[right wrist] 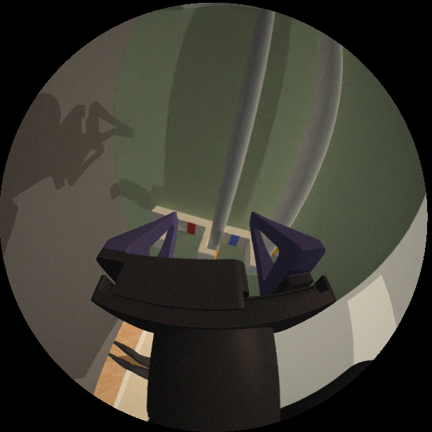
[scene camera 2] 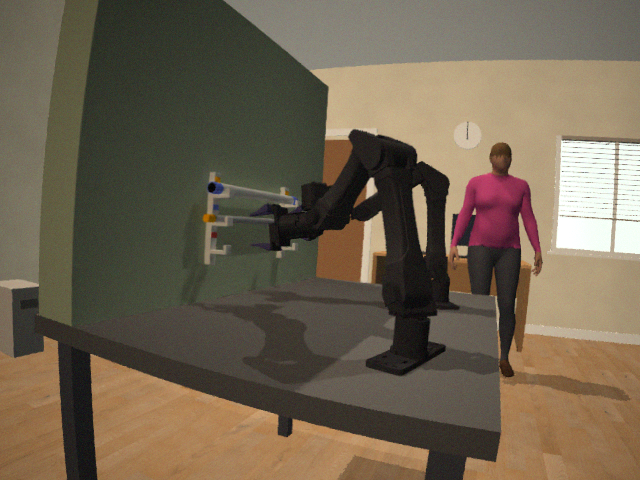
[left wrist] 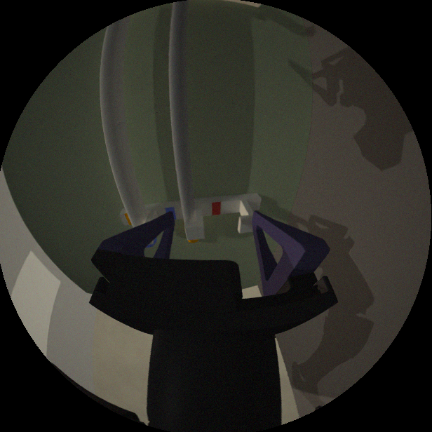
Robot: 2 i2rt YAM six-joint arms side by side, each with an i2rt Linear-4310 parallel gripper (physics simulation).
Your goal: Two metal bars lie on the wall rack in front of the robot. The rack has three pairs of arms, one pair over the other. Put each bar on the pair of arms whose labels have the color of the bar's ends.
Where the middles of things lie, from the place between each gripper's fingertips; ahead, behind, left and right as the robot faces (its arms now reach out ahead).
Labels:
The blue-ended bar (scene camera 2: 213, 187) is 15 cm to the right of my left hand, 11 cm above it and 6 cm ahead of it.
My right gripper is now 12 cm to the right of the blue-ended bar, 9 cm below it and 5 cm short of it.

